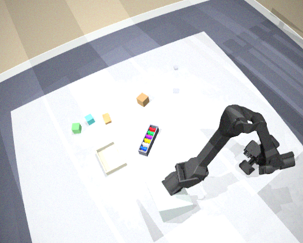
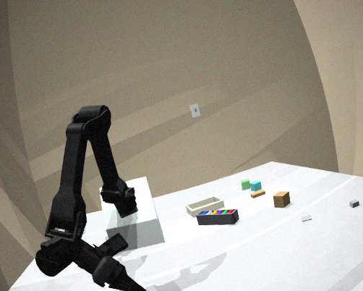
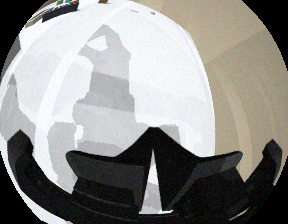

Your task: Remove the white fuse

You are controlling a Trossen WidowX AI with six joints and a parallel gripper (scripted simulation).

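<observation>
My gripper tip is now 30 cm short of the white fuse, 38 cm to the right of it and 1 cm above it. The rest, counted from my gripper tip: small grey block 62 cm ahead, 1 cm to the right, 3 cm below; tan cube 53 cm ahead, 26 cm to the left, 2 cm below; tray 34 cm ahead, 54 cm to the left, 3 cm below.
</observation>
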